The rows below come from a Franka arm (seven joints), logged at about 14 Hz.
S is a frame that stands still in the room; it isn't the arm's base.
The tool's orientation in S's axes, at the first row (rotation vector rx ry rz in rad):
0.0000, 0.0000, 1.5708
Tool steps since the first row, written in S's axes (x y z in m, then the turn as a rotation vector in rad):
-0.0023, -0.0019, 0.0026, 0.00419, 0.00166, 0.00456
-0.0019, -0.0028, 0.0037, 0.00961, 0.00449, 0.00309
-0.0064, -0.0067, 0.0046, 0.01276, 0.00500, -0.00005
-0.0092, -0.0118, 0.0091, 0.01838, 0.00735, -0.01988
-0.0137, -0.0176, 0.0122, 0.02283, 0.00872, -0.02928
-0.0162, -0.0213, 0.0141, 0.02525, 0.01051, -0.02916
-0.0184, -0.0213, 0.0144, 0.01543, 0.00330, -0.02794
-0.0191, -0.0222, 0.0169, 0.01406, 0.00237, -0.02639
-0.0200, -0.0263, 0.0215, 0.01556, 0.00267, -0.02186
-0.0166, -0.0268, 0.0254, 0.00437, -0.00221, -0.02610
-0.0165, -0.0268, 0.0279, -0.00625, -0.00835, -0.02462
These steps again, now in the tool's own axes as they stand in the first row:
-0.0019, 0.0023, 0.0026, 0.00166, -0.00419, 0.00456
-0.0028, 0.0019, 0.0037, 0.00449, -0.00961, 0.00309
-0.0067, 0.0064, 0.0046, 0.00500, -0.01276, -0.00005
-0.0118, 0.0092, 0.0091, 0.00735, -0.01838, -0.01988
-0.0176, 0.0137, 0.0122, 0.00872, -0.02283, -0.02928
-0.0213, 0.0162, 0.0141, 0.01051, -0.02525, -0.02916
-0.0213, 0.0184, 0.0144, 0.00330, -0.01543, -0.02794
-0.0222, 0.0191, 0.0169, 0.00237, -0.01406, -0.02639
-0.0263, 0.0200, 0.0215, 0.00267, -0.01556, -0.02186
-0.0268, 0.0166, 0.0254, -0.00221, -0.00437, -0.02610
-0.0268, 0.0165, 0.0279, -0.00835, 0.00625, -0.02462

